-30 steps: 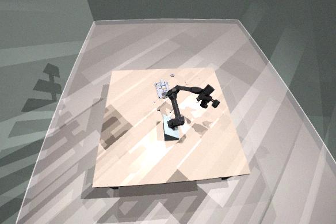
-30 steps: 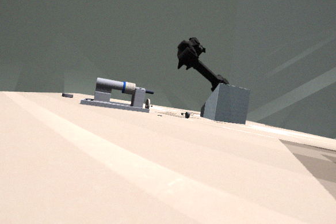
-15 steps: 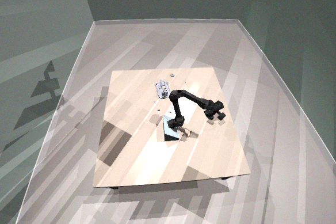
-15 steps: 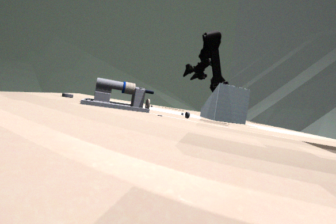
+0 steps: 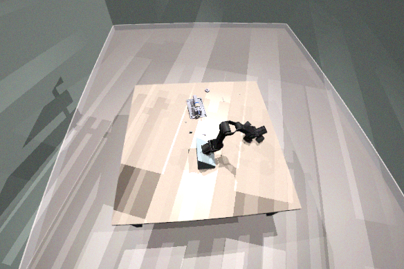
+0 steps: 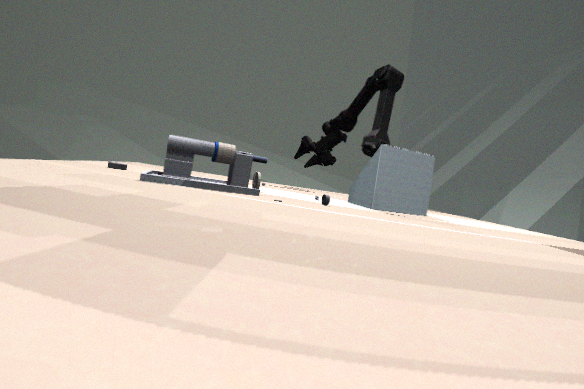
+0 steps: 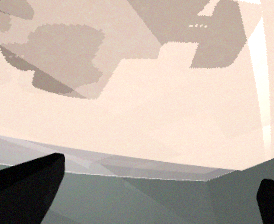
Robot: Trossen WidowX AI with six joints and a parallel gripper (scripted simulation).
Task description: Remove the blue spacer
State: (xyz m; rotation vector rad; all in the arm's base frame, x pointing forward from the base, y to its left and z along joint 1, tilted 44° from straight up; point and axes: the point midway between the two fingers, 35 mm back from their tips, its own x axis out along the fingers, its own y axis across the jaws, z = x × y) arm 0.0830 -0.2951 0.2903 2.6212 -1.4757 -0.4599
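Right now my gripper tip is 40 cm to the right of the dark shaft, 35 cm short of it and 3 cm above it. Also, from my gripper tip: beige spacer (40 cm to the left, 36 cm ahead, 3 cm below); blue spacer (40 cm to the left, 38 cm ahead, 3 cm below); dark piece (50 cm to the left, 14 cm ahead, 10 cm below).
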